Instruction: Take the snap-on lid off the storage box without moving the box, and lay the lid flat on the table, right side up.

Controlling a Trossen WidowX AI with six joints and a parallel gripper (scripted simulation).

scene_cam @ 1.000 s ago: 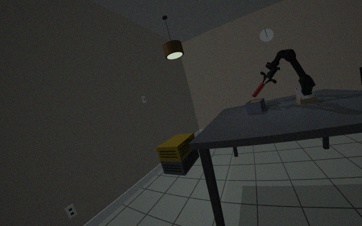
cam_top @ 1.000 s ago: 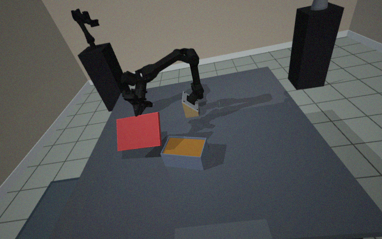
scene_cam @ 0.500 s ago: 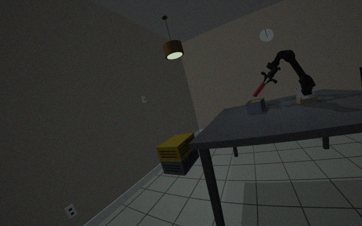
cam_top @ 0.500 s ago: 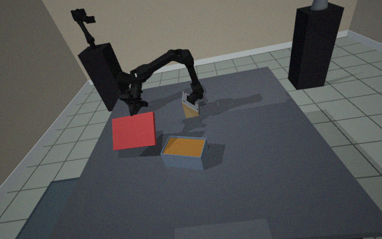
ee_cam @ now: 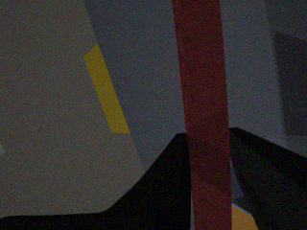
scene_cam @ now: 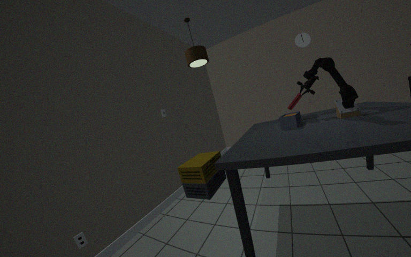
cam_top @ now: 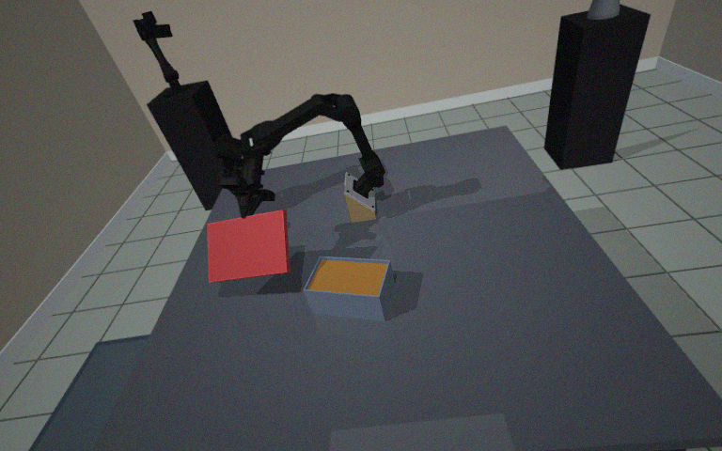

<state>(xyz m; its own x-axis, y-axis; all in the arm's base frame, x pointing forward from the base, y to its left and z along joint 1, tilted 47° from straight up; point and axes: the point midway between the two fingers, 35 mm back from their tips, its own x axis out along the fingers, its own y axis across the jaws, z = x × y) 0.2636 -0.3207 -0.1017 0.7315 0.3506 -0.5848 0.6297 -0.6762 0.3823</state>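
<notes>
Right now the red lid is 60 mm ahead of my gripper tip and 50 mm below it. From my gripper tip the other things lie so: storage box 140 mm ahead, 270 mm to the left, 180 mm below.
</notes>
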